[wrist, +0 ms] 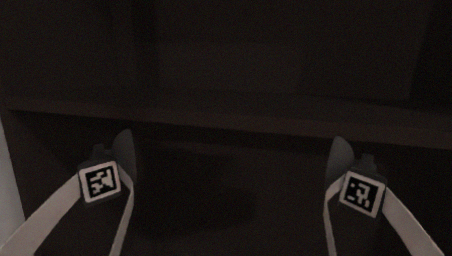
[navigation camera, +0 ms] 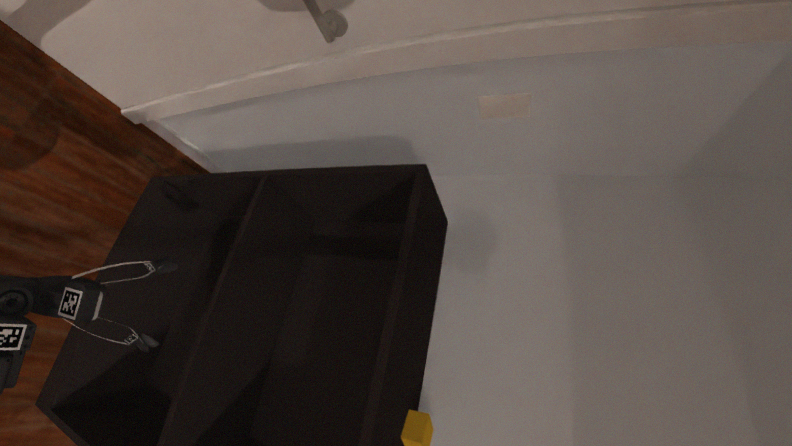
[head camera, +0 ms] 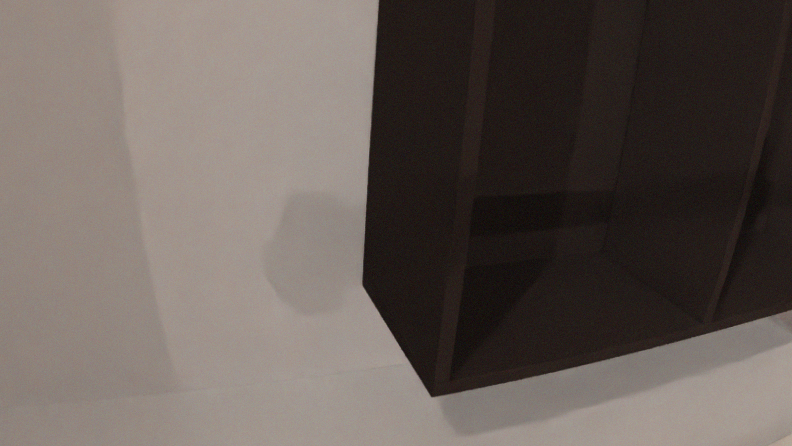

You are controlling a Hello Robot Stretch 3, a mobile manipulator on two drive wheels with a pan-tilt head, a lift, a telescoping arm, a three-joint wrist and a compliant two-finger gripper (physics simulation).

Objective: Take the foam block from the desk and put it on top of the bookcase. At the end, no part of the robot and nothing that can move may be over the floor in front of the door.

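Observation:
The foam block is yellow and rests on the top board of the dark bookcase, at the bottom edge of the navigation view. The bookcase appears turned on its side in the head and navigation views. The block does not show in the head or wrist views. My gripper is open, with no object between its fingers. It is in front of the bookcase's open shelves, below the level of the top board and away from the block. The desk does not show.
A pale door with a grey handle is at the upper left of the navigation view, beside the bookcase. Brown wood floor shows at the left. A pale wall plate is on the wall between door frame and bookcase.

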